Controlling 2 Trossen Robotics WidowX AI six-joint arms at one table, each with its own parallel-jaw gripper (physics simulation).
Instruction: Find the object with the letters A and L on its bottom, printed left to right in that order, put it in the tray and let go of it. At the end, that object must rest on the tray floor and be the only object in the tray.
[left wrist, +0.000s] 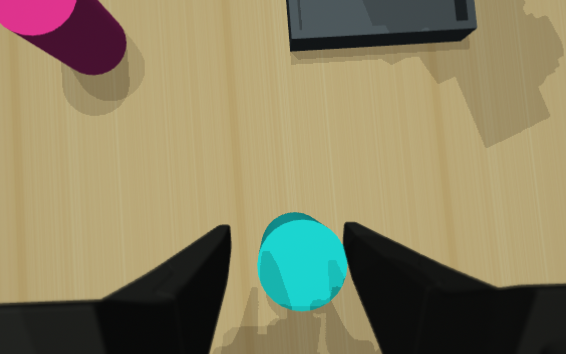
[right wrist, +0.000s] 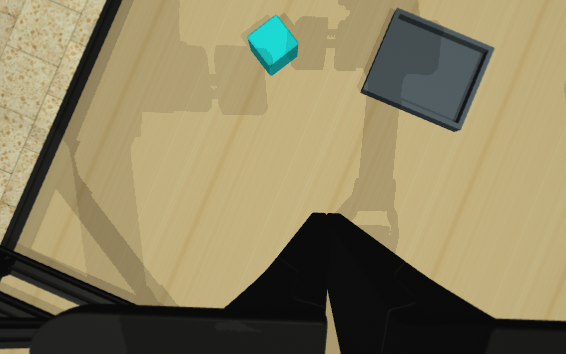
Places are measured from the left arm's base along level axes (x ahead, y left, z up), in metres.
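Pixels of known places: left gripper, fingertip midpoint: (left wrist: 287, 234); right gripper, fingertip midpoint: (right wrist: 324, 227).
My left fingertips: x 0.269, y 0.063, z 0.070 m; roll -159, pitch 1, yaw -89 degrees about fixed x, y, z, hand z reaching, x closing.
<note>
For each thing: its middle in the pictures, then the offset to it from my left fingertips. Level surfaces: height alone.
- cyan cylinder, body centre: (left wrist: 297, 253) dz -0.070, dx -0.023, dy -0.010 m
- magenta cylinder, body centre: (left wrist: 67, 21) dz -0.071, dx +0.125, dy +0.137 m
- cyan block, body centre: (right wrist: 273, 46) dz -0.075, dx +0.248, dy -0.254 m
- dark grey tray, body centre: (right wrist: 426, 70) dz -0.088, dx +0.183, dy -0.069 m
- wooden table, its level: dz -0.097 m
A cyan cylinder (left wrist: 302, 265) stands upright on the table between the parted fingers of my left gripper (left wrist: 287, 234), which is open and does not grip it. A magenta cylinder (left wrist: 95, 47) stands at the upper left of the left wrist view. A cyan block (right wrist: 272, 42) sits on the table at the top of the right wrist view. The dark grey tray (left wrist: 375, 41) (right wrist: 411, 110) holds no object in the part that shows. My right gripper (right wrist: 324, 227) is shut and empty, below the tray and the block in its view. The bottoms of the objects are hidden, so no letters show.
The black table edge (right wrist: 65, 115) runs along the left of the right wrist view, with speckled floor tiles (right wrist: 35, 65) beyond it. Black frame bars (right wrist: 65, 285) lie at the lower left of that view. Arm shadows fall across the wooden table (left wrist: 175, 165) (right wrist: 280, 160).
</note>
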